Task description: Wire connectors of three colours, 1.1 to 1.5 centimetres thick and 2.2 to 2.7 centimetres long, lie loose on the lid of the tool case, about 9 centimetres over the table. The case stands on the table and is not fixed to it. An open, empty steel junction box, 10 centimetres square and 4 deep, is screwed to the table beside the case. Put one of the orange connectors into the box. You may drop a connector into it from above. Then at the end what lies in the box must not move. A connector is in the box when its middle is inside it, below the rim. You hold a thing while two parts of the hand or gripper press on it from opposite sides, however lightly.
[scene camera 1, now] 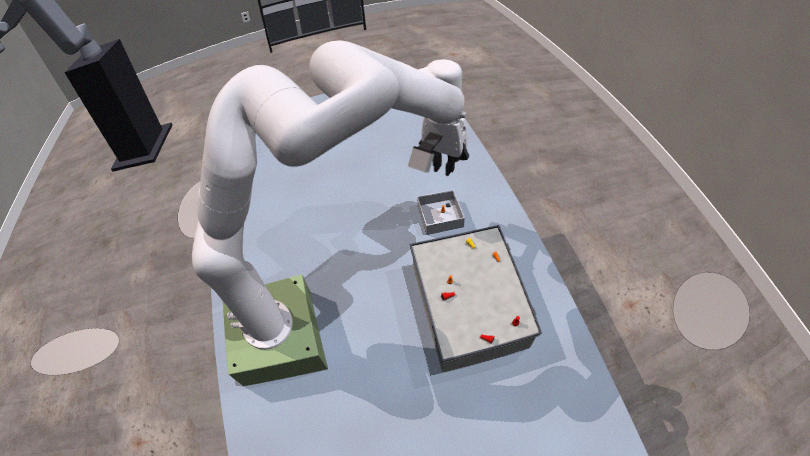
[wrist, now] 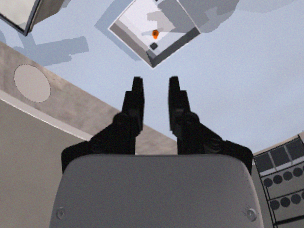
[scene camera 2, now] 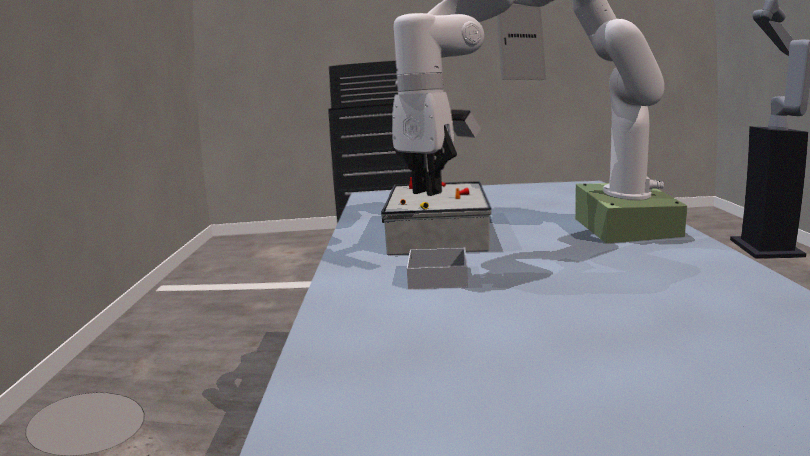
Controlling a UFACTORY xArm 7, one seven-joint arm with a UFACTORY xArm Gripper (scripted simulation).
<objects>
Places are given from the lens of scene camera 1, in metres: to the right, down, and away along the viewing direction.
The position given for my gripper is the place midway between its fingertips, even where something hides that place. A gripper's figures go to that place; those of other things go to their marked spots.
my gripper (scene camera 1: 443, 170): 0.09, -0.14, 1.04
tool case (scene camera 1: 489, 294): 0.18, 0.14, 0.90
</objects>
